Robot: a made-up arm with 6 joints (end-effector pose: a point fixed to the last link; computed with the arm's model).
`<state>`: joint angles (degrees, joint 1 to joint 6).
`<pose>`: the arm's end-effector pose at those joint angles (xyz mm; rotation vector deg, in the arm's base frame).
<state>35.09 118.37 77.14 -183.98 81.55 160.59</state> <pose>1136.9 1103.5 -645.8 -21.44 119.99 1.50</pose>
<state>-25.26 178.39 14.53 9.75 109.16 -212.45</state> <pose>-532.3 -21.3 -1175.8 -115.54 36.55 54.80</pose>
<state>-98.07 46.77 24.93 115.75 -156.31 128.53</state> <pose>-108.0 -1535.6 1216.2 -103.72 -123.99 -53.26</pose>
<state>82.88 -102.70 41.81 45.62 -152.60 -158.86</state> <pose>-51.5 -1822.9 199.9 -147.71 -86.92 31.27</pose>
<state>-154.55 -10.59 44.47 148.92 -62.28 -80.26</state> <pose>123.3 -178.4 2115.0 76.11 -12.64 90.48</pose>
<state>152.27 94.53 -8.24 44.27 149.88 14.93</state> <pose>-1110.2 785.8 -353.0 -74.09 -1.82 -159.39</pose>
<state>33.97 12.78 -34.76 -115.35 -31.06 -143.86</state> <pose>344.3 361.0 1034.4 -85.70 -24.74 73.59</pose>
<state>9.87 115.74 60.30 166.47 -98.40 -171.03</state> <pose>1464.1 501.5 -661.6 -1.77 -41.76 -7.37</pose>
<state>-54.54 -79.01 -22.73 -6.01 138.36 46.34</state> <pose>-756.8 634.0 1001.5 51.26 128.37 50.32</pose>
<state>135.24 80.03 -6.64 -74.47 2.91 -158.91</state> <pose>-715.0 803.3 -12.7 78.33 69.72 -73.96</pose>
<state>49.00 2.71 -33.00 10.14 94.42 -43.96</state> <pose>531.7 236.5 1336.9 57.48 -34.56 75.00</pose>
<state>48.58 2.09 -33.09 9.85 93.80 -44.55</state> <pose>525.5 223.3 1340.8 57.83 -34.40 74.53</pose>
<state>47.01 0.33 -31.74 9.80 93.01 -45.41</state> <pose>513.9 190.0 1367.3 58.26 -37.05 73.99</pose>
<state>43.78 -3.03 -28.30 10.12 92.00 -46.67</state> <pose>488.0 126.8 1425.5 58.40 -43.75 73.42</pose>
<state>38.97 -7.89 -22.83 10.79 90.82 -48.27</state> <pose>432.0 33.6 1512.2 57.32 -54.38 72.95</pose>
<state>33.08 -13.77 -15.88 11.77 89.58 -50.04</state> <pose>329.3 -77.6 1612.6 53.93 -67.69 72.74</pose>
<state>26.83 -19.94 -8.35 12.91 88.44 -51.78</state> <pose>177.5 -183.3 1704.6 47.84 -81.63 72.84</pose>
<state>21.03 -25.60 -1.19 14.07 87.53 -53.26</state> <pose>-0.8 -260.1 1770.5 39.83 -94.11 73.17</pose>
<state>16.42 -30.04 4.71 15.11 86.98 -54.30</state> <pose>-165.4 -300.4 1806.6 31.71 -103.66 73.58</pose>
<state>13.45 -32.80 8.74 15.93 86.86 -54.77</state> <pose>-279.7 -314.1 1822.2 25.39 -109.76 73.87</pose>
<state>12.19 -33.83 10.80 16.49 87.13 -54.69</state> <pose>-329.6 -316.5 1829.8 21.96 -112.78 73.99</pose>
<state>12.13 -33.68 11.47 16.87 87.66 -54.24</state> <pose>-332.2 -316.1 1835.9 20.81 -113.82 73.98</pose>
